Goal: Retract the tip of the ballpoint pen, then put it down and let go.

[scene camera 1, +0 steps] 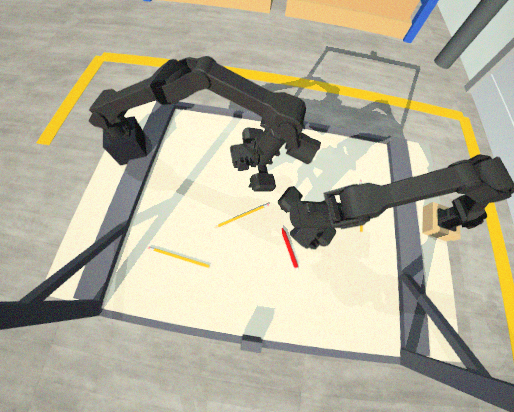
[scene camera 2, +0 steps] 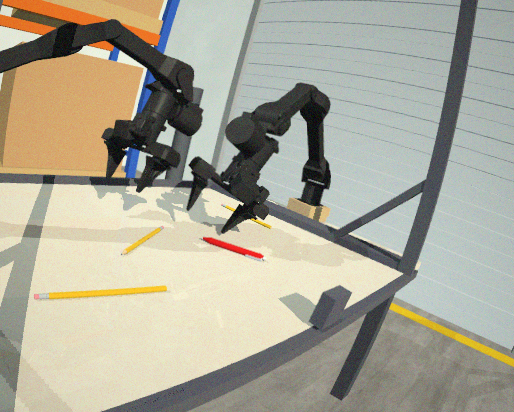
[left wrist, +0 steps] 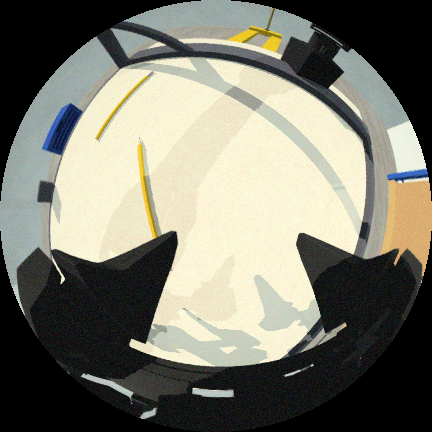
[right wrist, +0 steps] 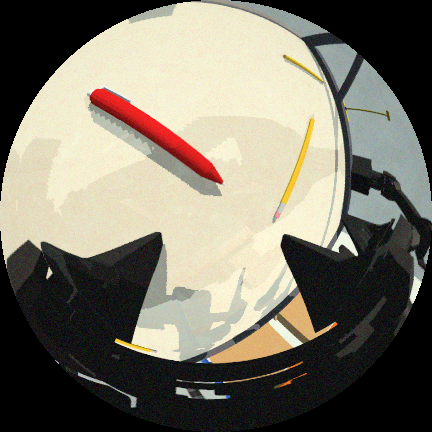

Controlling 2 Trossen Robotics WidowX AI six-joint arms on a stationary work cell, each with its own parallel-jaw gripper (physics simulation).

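Places are measured from the left arm's base along level axes (x ahead, y left, z up), in metres.
Pixels of known places: left gripper, between the fingertips: [scene camera 1: 247, 173] [scene camera 2: 121, 185] [left wrist: 240, 238] [right wrist: 341, 233]; right gripper, between the fingertips: [scene camera 2: 204, 221] [right wrist: 224, 240]; left arm's base, origin of its link: [scene camera 1: 118, 130] [right wrist: 370, 177]; right arm's base, origin of its link: [scene camera 1: 446, 219] [scene camera 2: 310, 203].
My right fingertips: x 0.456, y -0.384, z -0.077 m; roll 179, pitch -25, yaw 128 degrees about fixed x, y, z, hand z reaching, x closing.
Note:
Ahead of a thing's pixels: the offset from my right fingertips to its middle. "*": to the spot under its first point. Level surfaces: height alone.
A red ballpoint pen @(0.032 m back, 0.081 m right, 0.023 m down) [scene camera 1: 290, 248] [scene camera 2: 233, 248] [right wrist: 155, 131] lies on the pale table top @(0.029 m down) [scene camera 1: 210, 300] [scene camera 2: 225, 310]. Its pale push button and clip are at the end farther from my right gripper; the pointed end is nearer. In scene camera 2 a small grey point shows at that end. My right gripper [scene camera 1: 298, 223] [scene camera 2: 207, 220] [right wrist: 224, 240] is open and empty, above the table beside the pen's pointed end. My left gripper [scene camera 1: 251, 169] [scene camera 2: 124, 183] [left wrist: 240, 238] is open and empty, farther back above the table. The pen does not show in the left wrist view.
One yellow pencil @(0.144 m back, 0.054 m left, 0.026 m down) [scene camera 1: 242, 215] [scene camera 2: 142, 241] [left wrist: 145, 190] [right wrist: 298, 165] lies left of the pen in scene camera 1. Another pencil @(0.353 m back, 0.023 m right, 0.026 m down) [scene camera 1: 180, 256] [scene camera 2: 107, 292] [left wrist: 122, 105] lies farther left. A third pencil @(* 0.216 m ahead, 0.084 m right, 0.023 m down) [scene camera 1: 361, 228] [scene camera 2: 262, 223] is partly hidden by my right arm. A dark frame [scene camera 1: 190, 332] edges the table.

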